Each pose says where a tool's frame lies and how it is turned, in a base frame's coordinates. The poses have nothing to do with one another.
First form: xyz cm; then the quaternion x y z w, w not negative.
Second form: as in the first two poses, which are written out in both.
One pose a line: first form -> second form
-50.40, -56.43, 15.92, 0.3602, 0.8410, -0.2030, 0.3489 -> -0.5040, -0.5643, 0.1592, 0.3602, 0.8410, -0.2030, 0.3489
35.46, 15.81, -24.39, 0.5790, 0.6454, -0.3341, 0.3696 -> 0.3546, 0.1581, -0.2439, 0.5790, 0.6454, -0.3341, 0.3696
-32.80, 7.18, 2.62, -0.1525, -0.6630, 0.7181, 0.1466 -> -0.3280, 0.0718, 0.0262, -0.1525, -0.6630, 0.7181, 0.1466
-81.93, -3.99, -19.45, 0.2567, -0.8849, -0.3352, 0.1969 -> -0.8193, -0.0399, -0.1945, 0.2567, -0.8849, -0.3352, 0.1969
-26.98, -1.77, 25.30, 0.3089, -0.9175, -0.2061, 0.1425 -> -0.2698, -0.0177, 0.2530, 0.3089, -0.9175, -0.2061, 0.1425
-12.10, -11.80, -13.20, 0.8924, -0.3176, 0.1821, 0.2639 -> -0.1210, -0.1180, -0.1320, 0.8924, -0.3176, 0.1821, 0.2639
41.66, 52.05, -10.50, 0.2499, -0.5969, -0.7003, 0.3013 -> 0.4166, 0.5205, -0.1050, 0.2499, -0.5969, -0.7003, 0.3013
